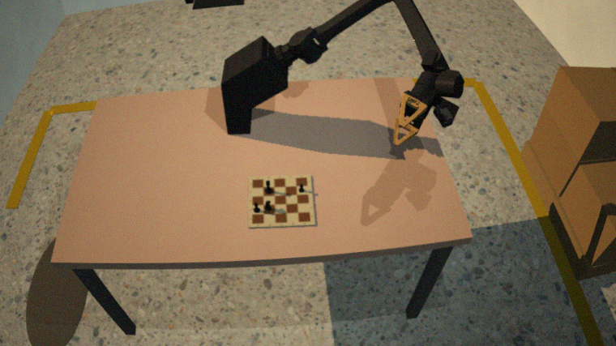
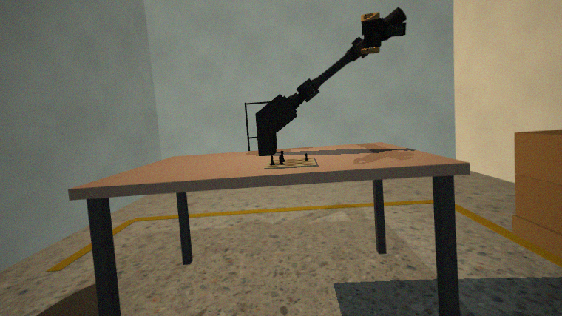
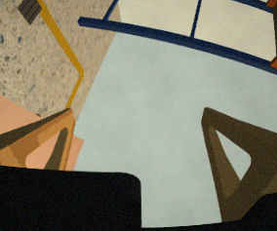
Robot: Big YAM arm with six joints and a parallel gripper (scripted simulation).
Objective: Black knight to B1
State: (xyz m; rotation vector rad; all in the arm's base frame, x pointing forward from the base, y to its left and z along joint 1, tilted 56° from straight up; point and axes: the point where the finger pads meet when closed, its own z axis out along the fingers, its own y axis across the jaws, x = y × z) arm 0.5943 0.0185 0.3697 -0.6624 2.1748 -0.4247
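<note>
Right now the black chess piece is 46 cm below my hand, 39 cm to the right of it and 14 cm behind it. Also, from my hand: chessboard 48 cm below, 31 cm to the right, 18 cm behind; then pawn 46 cm below, 23 cm to the right, 22 cm behind.
</note>
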